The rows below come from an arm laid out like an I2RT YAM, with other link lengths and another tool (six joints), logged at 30 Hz.
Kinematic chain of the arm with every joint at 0, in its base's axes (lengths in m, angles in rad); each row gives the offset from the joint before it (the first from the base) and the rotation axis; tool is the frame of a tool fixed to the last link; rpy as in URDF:
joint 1: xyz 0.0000 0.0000 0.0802 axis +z
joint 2: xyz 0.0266 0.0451 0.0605 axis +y
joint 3: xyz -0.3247 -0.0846 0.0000 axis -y
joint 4: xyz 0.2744 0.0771 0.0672 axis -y
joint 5: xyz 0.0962 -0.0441 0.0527 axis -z
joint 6: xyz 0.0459 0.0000 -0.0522 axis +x
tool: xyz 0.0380 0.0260 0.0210 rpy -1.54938 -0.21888 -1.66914
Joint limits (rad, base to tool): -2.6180..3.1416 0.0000..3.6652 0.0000..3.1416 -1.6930..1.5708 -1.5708..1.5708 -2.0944..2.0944
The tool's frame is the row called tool.
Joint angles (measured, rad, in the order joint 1, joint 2, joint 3, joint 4, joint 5, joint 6), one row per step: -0.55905 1.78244 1.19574 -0.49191 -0.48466 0.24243; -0.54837 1.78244 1.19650 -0.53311 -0.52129 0.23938; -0.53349 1.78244 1.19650 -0.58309 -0.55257 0.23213; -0.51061 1.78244 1.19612 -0.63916 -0.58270 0.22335; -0.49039 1.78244 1.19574 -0.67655 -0.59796 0.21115; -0.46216 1.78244 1.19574 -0.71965 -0.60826 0.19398; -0.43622 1.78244 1.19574 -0.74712 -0.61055 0.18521; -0.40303 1.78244 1.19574 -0.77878 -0.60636 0.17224; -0.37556 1.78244 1.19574 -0.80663 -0.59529 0.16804; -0.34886 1.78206 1.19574 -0.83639 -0.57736 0.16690; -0.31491 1.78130 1.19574 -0.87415 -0.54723 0.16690
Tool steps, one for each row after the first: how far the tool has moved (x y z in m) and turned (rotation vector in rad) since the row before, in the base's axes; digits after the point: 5 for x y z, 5 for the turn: -0.00193 0.00977 -0.00181 0.04721 0.01663 0.02971; -0.00266 0.01186 -0.00275 0.04603 0.02633 0.03350; -0.00250 0.01542 -0.00292 0.04777 0.03219 0.04076; -0.00137 0.01209 -0.00191 0.02470 0.02180 0.03471; -0.00137 0.01540 -0.00217 0.02053 0.02695 0.04470; -0.00020 0.01264 -0.00151 0.01014 0.02004 0.03347; -0.00049 0.01549 -0.00200 0.00401 0.02476 0.04265; -0.00109 0.01218 -0.00218 -0.00100 0.02795 0.02876; -0.00191 0.01137 -0.00248 -0.00650 0.03321 0.02473; -0.00312 0.01376 -0.00332 -0.01619 0.04472 0.03005
